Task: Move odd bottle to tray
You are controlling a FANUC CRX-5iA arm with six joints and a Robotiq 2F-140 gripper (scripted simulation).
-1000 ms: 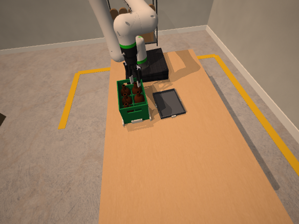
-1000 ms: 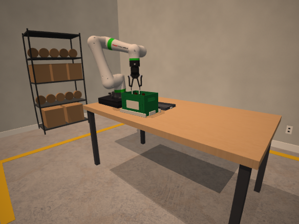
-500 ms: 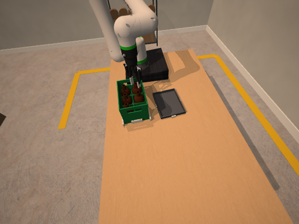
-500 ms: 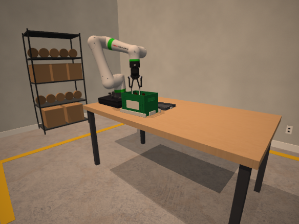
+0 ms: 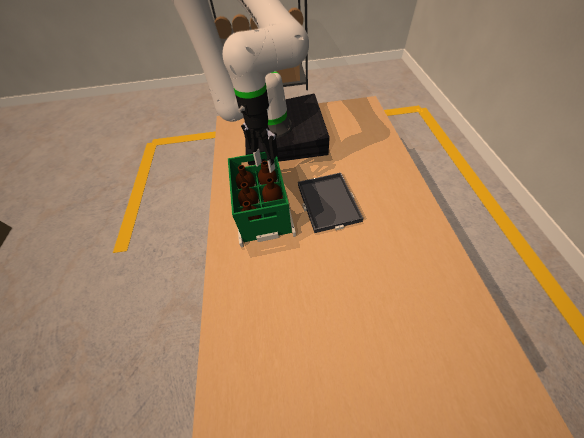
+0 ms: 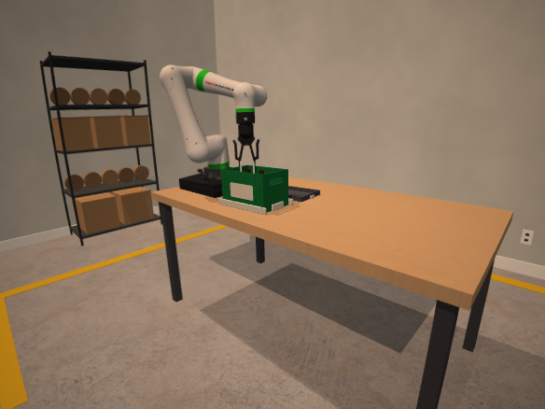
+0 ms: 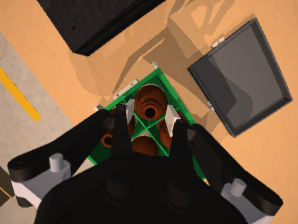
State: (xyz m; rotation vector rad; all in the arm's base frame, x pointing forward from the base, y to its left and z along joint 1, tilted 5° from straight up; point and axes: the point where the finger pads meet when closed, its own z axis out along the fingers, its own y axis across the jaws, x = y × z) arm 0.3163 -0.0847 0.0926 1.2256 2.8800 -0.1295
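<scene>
Right now the glass bottle is 80 mm below my hand. The rest, counted from my hand: dark grey tray: 220 mm to the left, 160 mm below, 120 mm ahead; green crate: 90 mm below, 90 mm ahead, 40 mm to the right.
</scene>
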